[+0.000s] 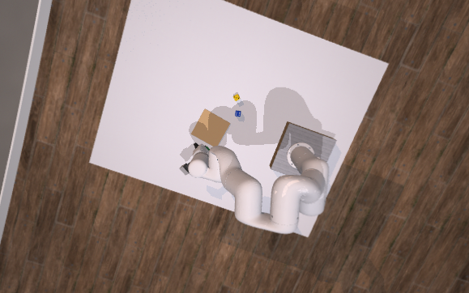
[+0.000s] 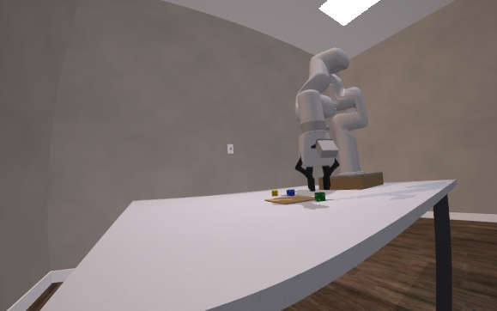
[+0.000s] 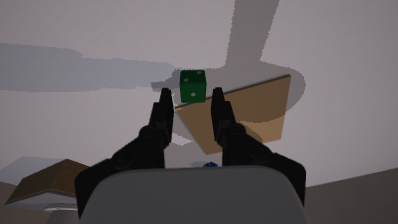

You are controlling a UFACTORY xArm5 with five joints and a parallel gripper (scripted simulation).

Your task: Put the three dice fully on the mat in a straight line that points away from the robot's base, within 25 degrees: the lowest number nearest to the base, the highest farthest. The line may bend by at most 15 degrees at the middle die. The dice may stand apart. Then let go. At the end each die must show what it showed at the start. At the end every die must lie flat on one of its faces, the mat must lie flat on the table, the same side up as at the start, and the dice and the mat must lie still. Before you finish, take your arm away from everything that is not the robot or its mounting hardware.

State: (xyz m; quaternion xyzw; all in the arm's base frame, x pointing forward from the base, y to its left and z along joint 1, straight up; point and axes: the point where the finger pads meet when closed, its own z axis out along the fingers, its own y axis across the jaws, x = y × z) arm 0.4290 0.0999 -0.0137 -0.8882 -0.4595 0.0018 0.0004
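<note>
Now: the green die 4 cm below my hand. From my hand the other things lie so: tan mat: 11 cm to the right, 5 cm below, 1 cm ahead; then blue die: 21 cm to the right, 10 cm behind, 4 cm below; then yellow die: 28 cm to the right, 8 cm behind, 4 cm below.
</note>
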